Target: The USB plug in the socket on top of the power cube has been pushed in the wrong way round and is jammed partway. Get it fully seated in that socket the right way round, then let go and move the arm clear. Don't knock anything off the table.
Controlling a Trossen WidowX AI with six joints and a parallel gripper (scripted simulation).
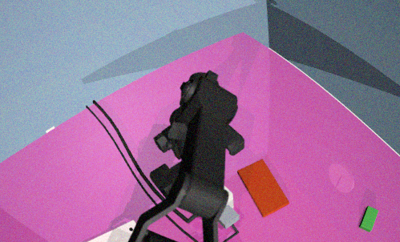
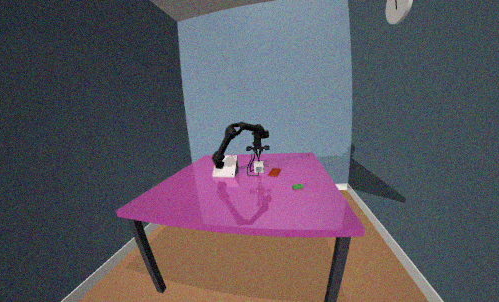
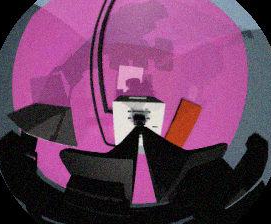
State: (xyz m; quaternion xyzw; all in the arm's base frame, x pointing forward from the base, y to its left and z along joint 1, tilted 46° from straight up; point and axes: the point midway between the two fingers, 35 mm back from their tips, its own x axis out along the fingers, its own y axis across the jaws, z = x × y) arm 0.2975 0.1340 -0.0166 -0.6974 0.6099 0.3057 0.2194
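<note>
Now: gripper tip 20 mm above the dark USB plug. Also, from my gripper tip: small green block (310 mm ahead, 300 mm to the right, 100 mm below); then flat orange-red block (130 mm ahead, 100 mm below, 40 mm to the right).
</note>
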